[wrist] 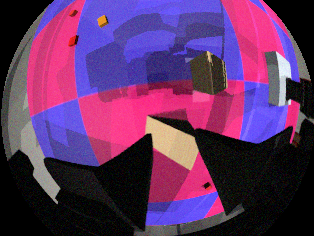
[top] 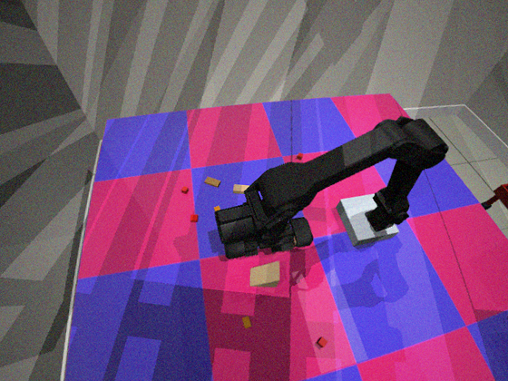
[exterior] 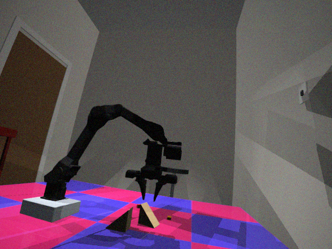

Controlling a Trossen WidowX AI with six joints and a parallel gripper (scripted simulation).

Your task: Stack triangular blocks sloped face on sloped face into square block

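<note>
Now: the tan triangular block 10 mm behind my gripper tip, 40 mm to the left of it and 70 mm below it. The rest, counted from my gripper tip: brown flat piece 60 mm ahead, 310 mm to the right, 90 mm below; then long tan piece 30 mm behind, 240 mm to the right, 80 mm below.
</note>
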